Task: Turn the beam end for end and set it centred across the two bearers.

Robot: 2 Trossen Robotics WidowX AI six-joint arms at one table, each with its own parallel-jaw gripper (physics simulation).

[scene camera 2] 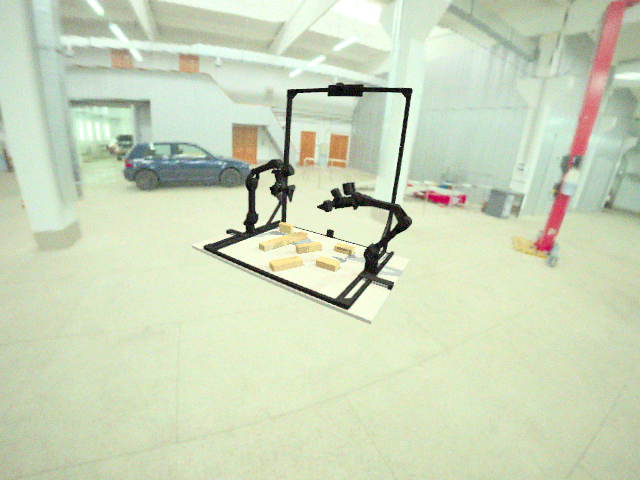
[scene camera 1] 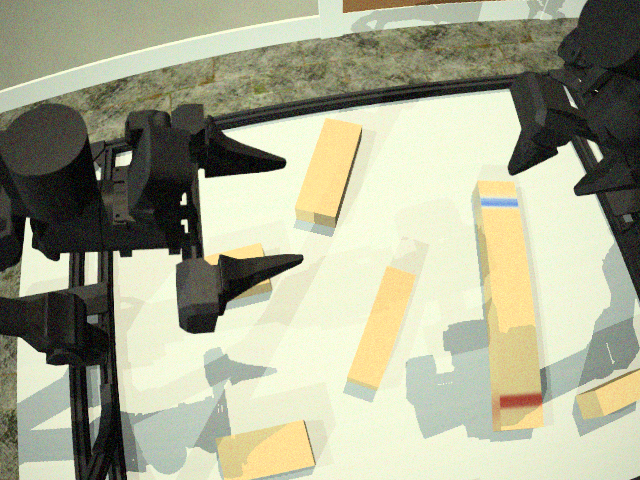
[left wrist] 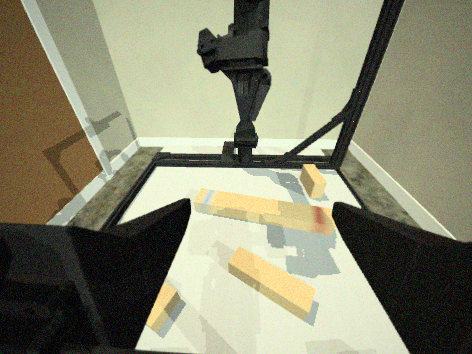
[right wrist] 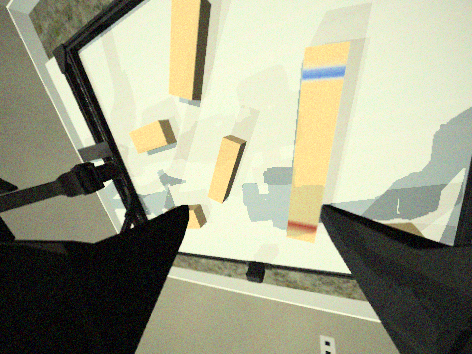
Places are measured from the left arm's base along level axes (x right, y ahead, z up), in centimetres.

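Where they show: left gripper, fingertip midpoint: (scene camera 2: 321, 205) (scene camera 1: 293, 208) (left wrist: 261, 206) (right wrist: 36, 226); right gripper, fingertip midpoint: (scene camera 2: 286, 203) (scene camera 1: 544, 182) (left wrist: 248, 120) (right wrist: 254, 211); left arm's base at its link origin: (scene camera 2: 370, 271) (scene camera 1: 89, 345) (right wrist: 114, 169); right arm's base at its link origin: (scene camera 2: 250, 232) (left wrist: 244, 158).
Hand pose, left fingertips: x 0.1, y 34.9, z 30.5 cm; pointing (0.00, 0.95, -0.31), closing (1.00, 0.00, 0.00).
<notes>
Things, the pixels of their top centre, and the offset from my left fingertips. "*": a spot on its surface instead.
- long beam at its top centre: (scene camera 1: 512, 295) (right wrist: 310, 162) (left wrist: 261, 205) (scene camera 2: 284, 237) dx +4.4, dy +28.5, dz -28.6 cm
- bottom at a spot on its surface: (scene camera 1: 266, 449) * dx +18.4, dy -9.3, dz -28.7 cm
- narrow block at its top centre: (scene camera 1: 383, 324) (left wrist: 269, 275) (right wrist: 222, 173) (scene camera 2: 309, 244) dx +4.6, dy +9.0, dz -28.0 cm
- thick block at its top centre: (scene camera 1: 330, 164) (right wrist: 182, 50) (scene camera 2: 286, 260) dx -22.3, dy +6.8, dz -28.6 cm
The long beam (scene camera 1: 509, 289) (scene camera 2: 279, 242) (left wrist: 260, 206) (right wrist: 316, 135) lies flat on the table, its blue-banded end at the top in scene camera 1 and its red-banded end at the bottom. Two similar short blocks, one at the left (scene camera 1: 242, 252) (right wrist: 149, 137) partly behind a finger and one at the bottom (scene camera 1: 266, 449) (scene camera 2: 344, 249), may be the bearers; I cannot tell for certain. My left gripper (scene camera 1: 293, 210) (left wrist: 261, 206) is open and empty, raised above the table left of the beam. My right gripper (scene camera 1: 544, 181) (right wrist: 254, 211) is open and empty, raised near the blue end.
A narrow block (scene camera 1: 382, 328) (left wrist: 272, 282) (right wrist: 226, 169) lies left of the beam. A thick block (scene camera 1: 328, 170) (scene camera 2: 286, 263) (right wrist: 185, 47) lies at the upper middle in scene camera 1. Another block (scene camera 1: 612, 395) (scene camera 2: 285, 227) (left wrist: 313, 181) lies right of the red end. A black frame edges the table.
</notes>
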